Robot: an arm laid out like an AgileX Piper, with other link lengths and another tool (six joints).
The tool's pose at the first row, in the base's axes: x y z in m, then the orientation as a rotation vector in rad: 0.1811, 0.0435, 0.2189, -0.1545, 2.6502, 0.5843
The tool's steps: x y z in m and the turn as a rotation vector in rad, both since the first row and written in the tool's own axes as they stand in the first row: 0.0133, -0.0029, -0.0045, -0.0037, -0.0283, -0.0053; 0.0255, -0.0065, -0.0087, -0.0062, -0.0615, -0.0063; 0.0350, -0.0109, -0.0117, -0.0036, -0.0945, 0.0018; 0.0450, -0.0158, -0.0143, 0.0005, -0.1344, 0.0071; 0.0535, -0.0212, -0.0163, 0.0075, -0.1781, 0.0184; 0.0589, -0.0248, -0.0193, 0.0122, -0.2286, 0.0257; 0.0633, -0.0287, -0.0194, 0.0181, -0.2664, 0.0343; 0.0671, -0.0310, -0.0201, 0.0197, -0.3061, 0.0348; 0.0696, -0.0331, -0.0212, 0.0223, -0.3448, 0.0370; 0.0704, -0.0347, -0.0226, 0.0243, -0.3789, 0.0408; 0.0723, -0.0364, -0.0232, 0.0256, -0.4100, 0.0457; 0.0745, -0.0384, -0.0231, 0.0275, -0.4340, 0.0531; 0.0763, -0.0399, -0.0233, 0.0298, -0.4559, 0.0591
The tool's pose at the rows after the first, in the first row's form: 0.1679, 0.0387, 0.2159, -0.1532, 2.6208, 0.5854; 0.1560, 0.0335, 0.2128, -0.1443, 2.5879, 0.5859; 0.1471, 0.0281, 0.2096, -0.1225, 2.5584, 0.5825; 0.1380, 0.0223, 0.2056, -0.1020, 2.5219, 0.5756; 0.1306, 0.0164, 0.2016, -0.0722, 2.4835, 0.5666; 0.1253, 0.0118, 0.2005, -0.0467, 2.4369, 0.5585; 0.1220, 0.0082, 0.1972, -0.0234, 2.4031, 0.5504; 0.1188, 0.0057, 0.1953, -0.0111, 2.3648, 0.5451; 0.1165, 0.0033, 0.1944, 0.0031, 2.3280, 0.5390; 0.1156, 0.0013, 0.1946, 0.0175, 2.2958, 0.5345; 0.1139, -0.0006, 0.1936, 0.0322, 2.2665, 0.5315; 0.1124, -0.0024, 0.1919, 0.0479, 2.2446, 0.5290; 0.1110, -0.0039, 0.1907, 0.0613, 2.2245, 0.5258
